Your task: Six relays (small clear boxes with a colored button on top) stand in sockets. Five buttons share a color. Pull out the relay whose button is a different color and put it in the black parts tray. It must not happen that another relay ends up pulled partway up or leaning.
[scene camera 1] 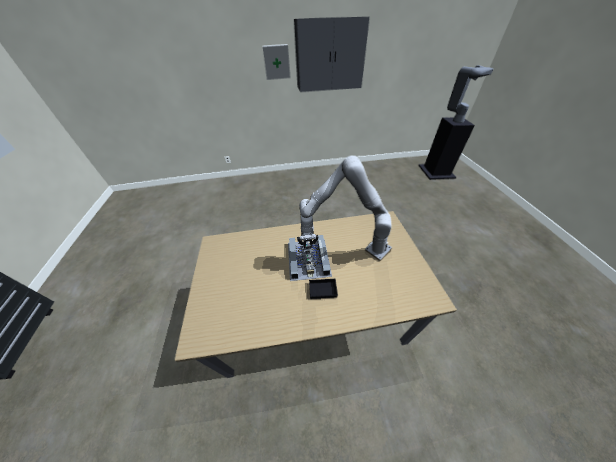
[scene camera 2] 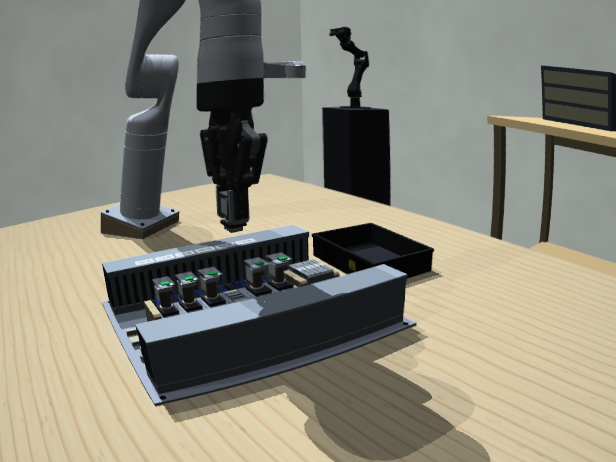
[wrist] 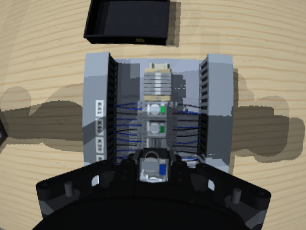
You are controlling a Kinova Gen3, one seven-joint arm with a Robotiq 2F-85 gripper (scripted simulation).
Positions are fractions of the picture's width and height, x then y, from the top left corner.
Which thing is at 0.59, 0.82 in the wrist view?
My gripper.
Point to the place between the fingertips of my gripper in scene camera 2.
0.38, 0.48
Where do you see a black parts tray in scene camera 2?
At 0.57, 0.54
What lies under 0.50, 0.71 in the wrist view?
A relay.
